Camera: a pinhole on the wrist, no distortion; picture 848 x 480 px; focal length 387.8 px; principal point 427.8 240.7 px. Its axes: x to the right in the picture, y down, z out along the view. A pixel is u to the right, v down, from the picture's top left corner.
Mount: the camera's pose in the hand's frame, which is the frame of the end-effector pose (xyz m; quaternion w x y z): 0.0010 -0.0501 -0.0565 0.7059 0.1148 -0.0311 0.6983
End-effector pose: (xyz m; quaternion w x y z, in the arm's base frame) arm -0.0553 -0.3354 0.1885 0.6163 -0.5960 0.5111 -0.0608
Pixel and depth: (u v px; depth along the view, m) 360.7 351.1 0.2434
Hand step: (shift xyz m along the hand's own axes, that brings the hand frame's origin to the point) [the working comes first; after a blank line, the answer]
In the camera's frame: -0.0421 0.0693 0.2434

-0.0404 -0.1414 0.1796
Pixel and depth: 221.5 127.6 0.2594
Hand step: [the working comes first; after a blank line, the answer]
In the camera's frame: -0.1380 -0.0757 0.2594

0.1032 -0.2383 0.1584
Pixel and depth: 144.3 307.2 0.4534
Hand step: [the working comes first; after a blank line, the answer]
In the camera's frame: -0.3315 0.0777 0.4534

-0.0310 -0.4678 0.3256
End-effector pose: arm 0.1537 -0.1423 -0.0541 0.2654 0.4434 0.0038 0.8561
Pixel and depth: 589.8 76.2 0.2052
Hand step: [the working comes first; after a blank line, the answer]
In the camera's frame: 0.0857 -0.0870 0.2052

0.1133 -0.0082 0.1501
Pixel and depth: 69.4 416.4 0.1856
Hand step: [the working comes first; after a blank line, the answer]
In the camera's frame: -0.1715 0.0841 0.1856

-0.0648 -0.2562 0.0988
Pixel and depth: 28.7 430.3 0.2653
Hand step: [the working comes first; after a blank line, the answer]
In the camera's frame: -0.2730 0.1297 0.2653

-0.1032 -0.3720 0.1609
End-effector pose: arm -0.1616 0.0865 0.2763 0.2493 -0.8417 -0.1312 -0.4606
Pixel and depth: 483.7 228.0 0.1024
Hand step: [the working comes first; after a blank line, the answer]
In the camera's frame: 0.0148 -0.0034 0.1024

0.0166 -0.0567 0.0456
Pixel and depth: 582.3 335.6 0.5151
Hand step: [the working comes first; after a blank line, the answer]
In the camera's frame: 0.2052 0.1261 0.5151

-0.0595 0.0447 0.5009
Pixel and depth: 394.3 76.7 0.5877
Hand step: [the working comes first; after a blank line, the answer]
In the camera's frame: -0.0508 -0.2485 0.5877

0.3150 -0.2202 0.4747
